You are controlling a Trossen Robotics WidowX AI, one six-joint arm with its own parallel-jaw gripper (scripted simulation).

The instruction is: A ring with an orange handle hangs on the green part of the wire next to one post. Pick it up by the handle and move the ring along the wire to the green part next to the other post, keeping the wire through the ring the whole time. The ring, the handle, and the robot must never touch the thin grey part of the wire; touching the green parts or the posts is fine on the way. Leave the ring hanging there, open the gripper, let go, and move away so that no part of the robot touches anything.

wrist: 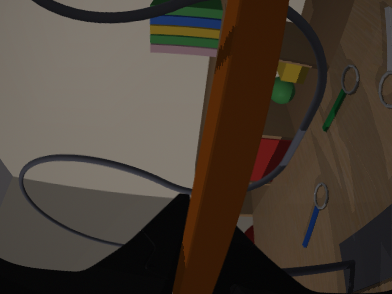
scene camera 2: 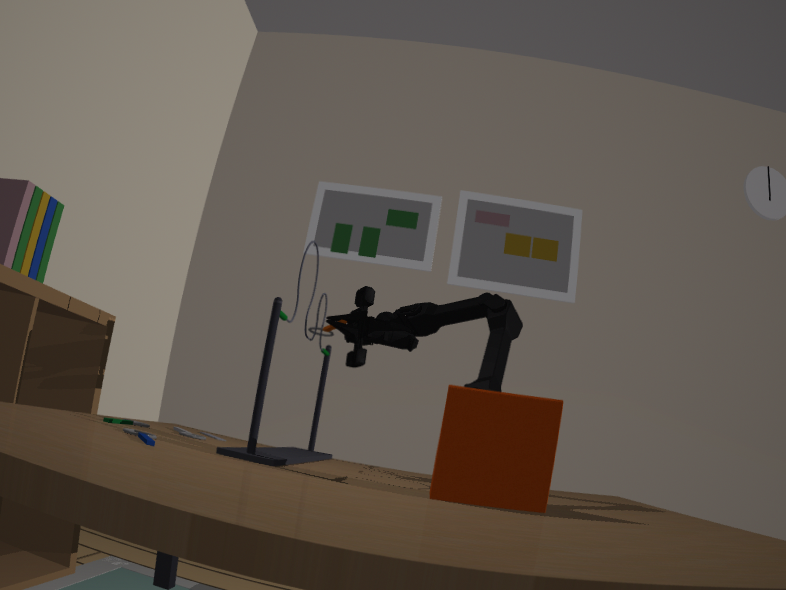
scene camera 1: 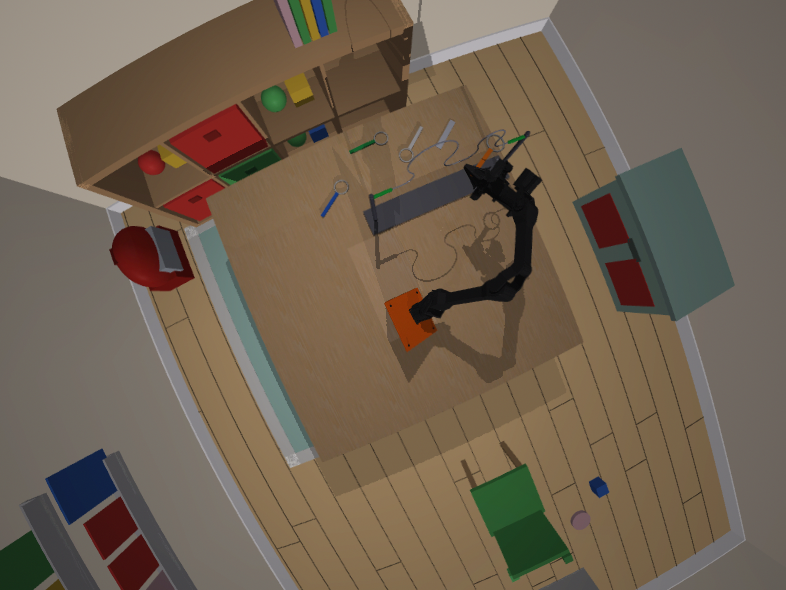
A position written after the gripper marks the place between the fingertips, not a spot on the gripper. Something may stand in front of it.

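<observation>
Scene camera 2 shows the gripper (scene camera 2: 326,319), and the wrist view has the gripper (wrist: 192,205) too. Scene camera 1 also takes in the gripper (scene camera 1: 464,165).
</observation>
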